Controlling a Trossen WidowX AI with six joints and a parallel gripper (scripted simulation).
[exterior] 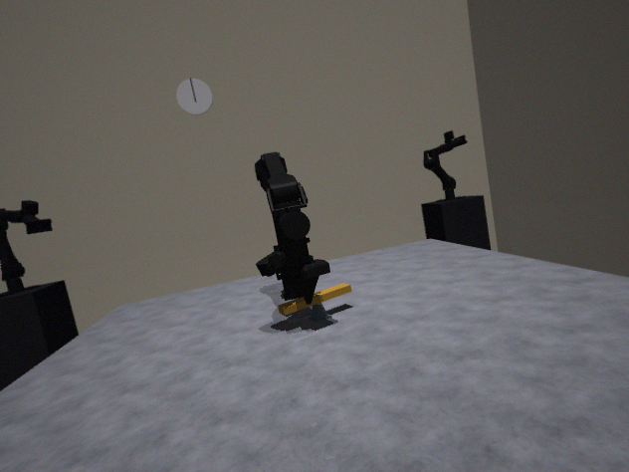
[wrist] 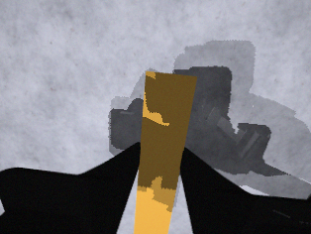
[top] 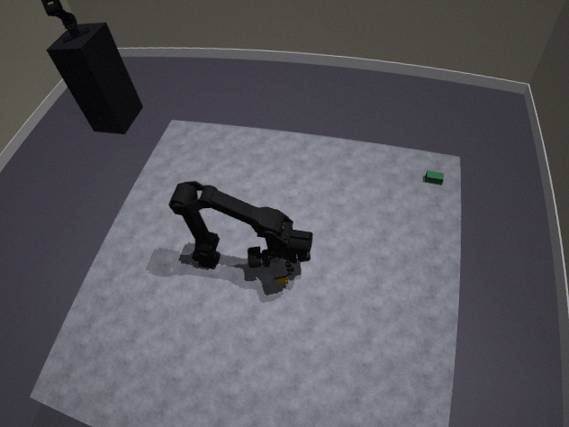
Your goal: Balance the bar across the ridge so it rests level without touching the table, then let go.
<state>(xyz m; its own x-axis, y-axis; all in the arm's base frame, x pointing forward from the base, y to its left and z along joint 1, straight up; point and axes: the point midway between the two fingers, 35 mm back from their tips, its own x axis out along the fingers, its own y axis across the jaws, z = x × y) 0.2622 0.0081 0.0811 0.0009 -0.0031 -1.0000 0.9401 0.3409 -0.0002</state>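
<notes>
Right now the yellow bar is 1 cm behind my gripper tip and 3 cm to the left of it. The rest, counted from my gripper tip: green block 48 cm ahead, 49 cm to the left, 3 cm below.
</notes>
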